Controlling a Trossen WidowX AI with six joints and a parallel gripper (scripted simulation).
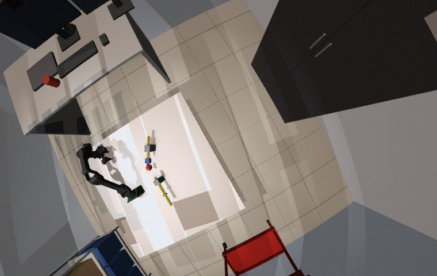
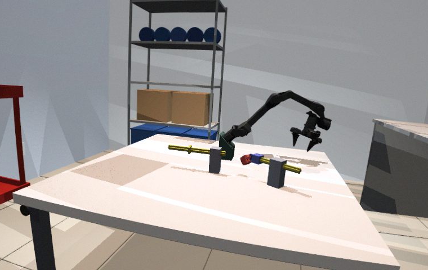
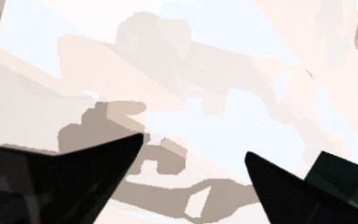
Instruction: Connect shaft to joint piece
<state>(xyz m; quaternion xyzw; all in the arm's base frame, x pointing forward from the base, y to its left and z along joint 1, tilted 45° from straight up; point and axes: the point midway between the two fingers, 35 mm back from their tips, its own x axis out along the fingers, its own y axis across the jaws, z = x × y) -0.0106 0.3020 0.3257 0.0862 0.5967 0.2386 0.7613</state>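
Right now the red joint piece is 270 mm ahead of my gripper tip, 290 mm to the right of it and 20 mm below it.
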